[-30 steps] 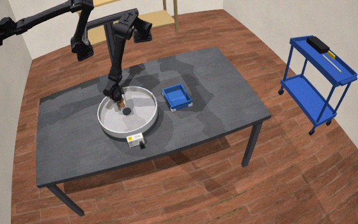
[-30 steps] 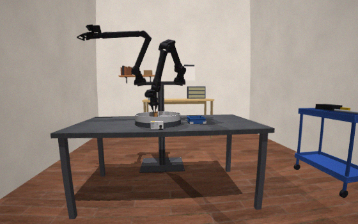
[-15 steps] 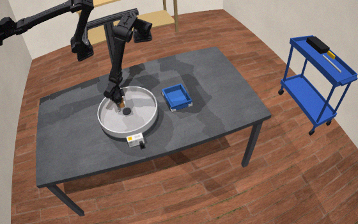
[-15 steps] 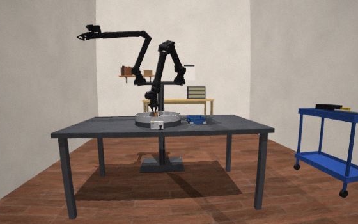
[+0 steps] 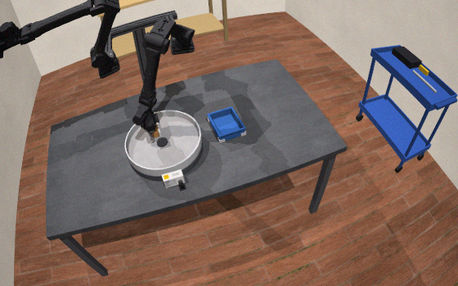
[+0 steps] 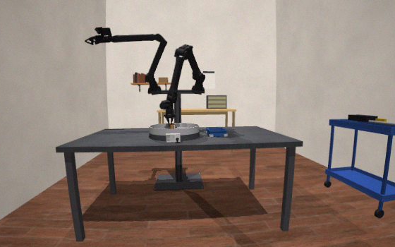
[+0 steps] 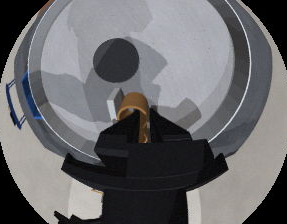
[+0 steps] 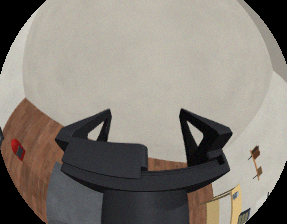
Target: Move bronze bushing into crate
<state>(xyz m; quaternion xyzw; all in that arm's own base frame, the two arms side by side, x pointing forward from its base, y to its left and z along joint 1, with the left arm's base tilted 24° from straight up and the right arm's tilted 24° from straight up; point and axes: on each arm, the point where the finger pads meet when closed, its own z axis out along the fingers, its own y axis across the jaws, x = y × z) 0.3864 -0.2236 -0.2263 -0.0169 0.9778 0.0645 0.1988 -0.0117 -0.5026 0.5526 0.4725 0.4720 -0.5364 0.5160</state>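
Note:
Right now my left hand is 400 mm to the right of the blue crate, 60 mm above it and 30 mm short of it.

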